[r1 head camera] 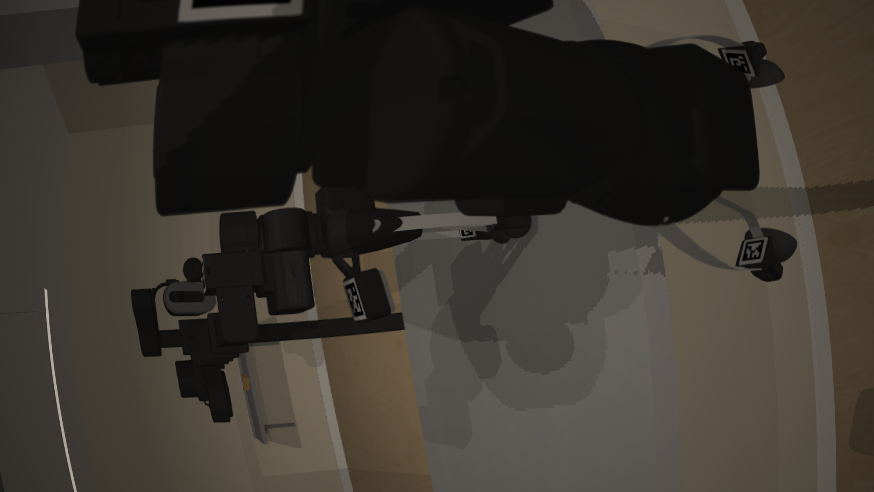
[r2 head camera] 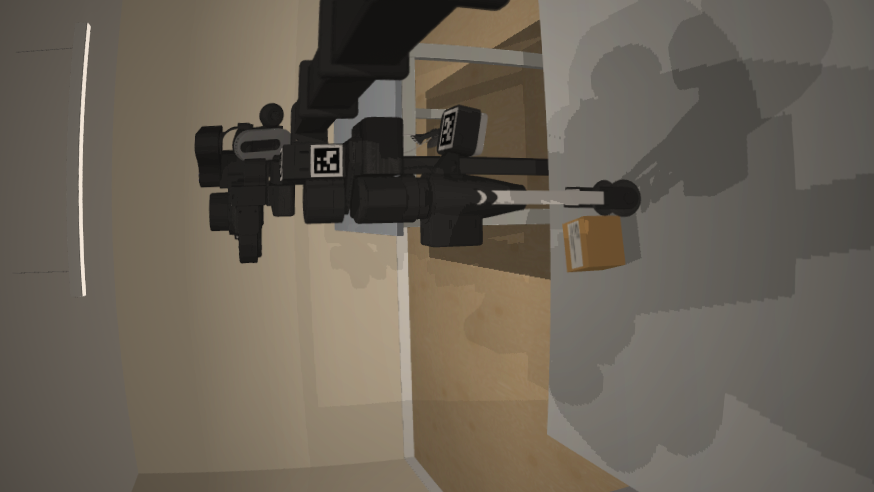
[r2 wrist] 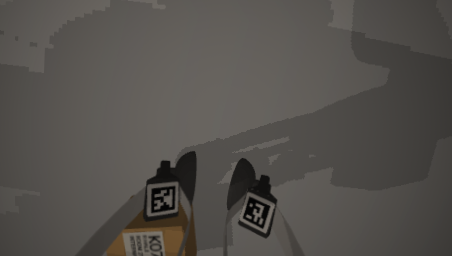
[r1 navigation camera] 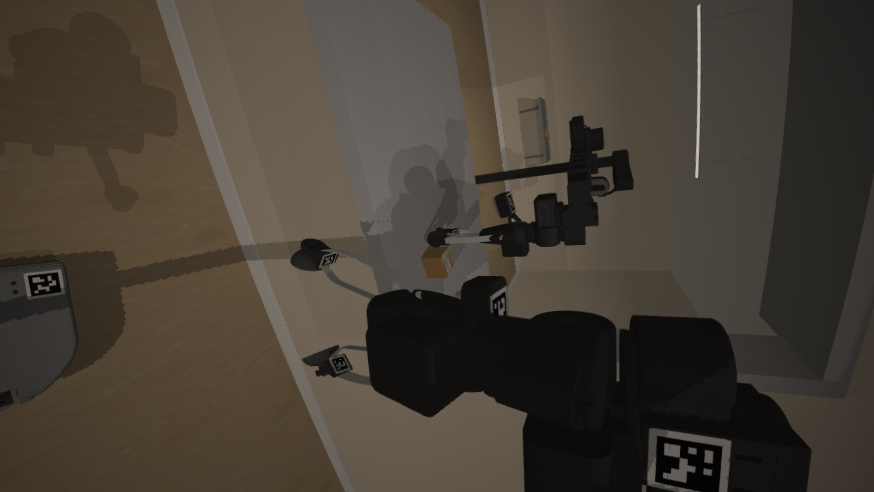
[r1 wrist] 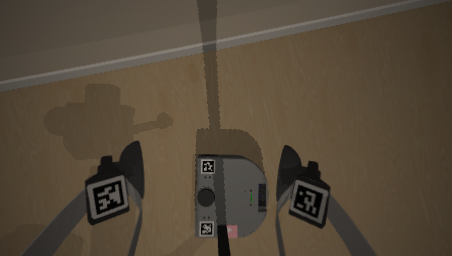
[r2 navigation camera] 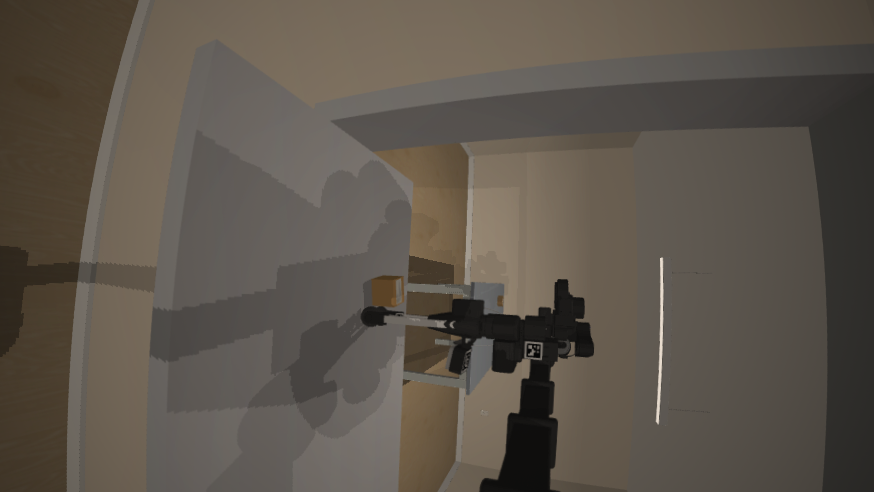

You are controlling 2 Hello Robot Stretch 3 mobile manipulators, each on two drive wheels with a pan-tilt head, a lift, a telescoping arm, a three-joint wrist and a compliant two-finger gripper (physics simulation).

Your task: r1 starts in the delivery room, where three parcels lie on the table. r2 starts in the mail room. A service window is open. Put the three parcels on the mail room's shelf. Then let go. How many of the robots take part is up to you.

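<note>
Parcel K07 (r1 navigation camera: 437,262) (r2 head camera: 596,243) (r2 navigation camera: 387,290) (r2 wrist: 155,242), an orange-brown box with a white label, stands on the grey window ledge (r1 navigation camera: 391,61) (r2 head camera: 672,366) (r2 navigation camera: 232,213). r2's gripper (r1 navigation camera: 436,237) (r2 head camera: 614,197) (r2 navigation camera: 371,316) (r2 wrist: 211,180) is beside it, narrowly open, with nothing between its fingers; the parcel lies outside the left finger in r2's wrist view. A small orange parcel (r1 head camera: 245,381) (r1 navigation camera: 546,133) shows at the wall shelf (r1 head camera: 255,415) (r1 navigation camera: 541,108). Another (r2 navigation camera: 500,300) shows at the grey-blue table (r2 navigation camera: 480,366) (r2 head camera: 379,97). r1's gripper (r1 head camera: 764,158) (r1 navigation camera: 311,305) (r1 wrist: 211,172) is wide open and empty.
r2's head (r1 head camera: 201,336) (r1 navigation camera: 584,158) and mast (r1 head camera: 330,326) show across the ledge. r1's head (r2 head camera: 244,183) and mast (r2 head camera: 507,166) show behind r2's wrist. A robot base (r1 wrist: 240,190) stands on the wood floor below r1's gripper. The window frame (r2 navigation camera: 550,64) borders the opening.
</note>
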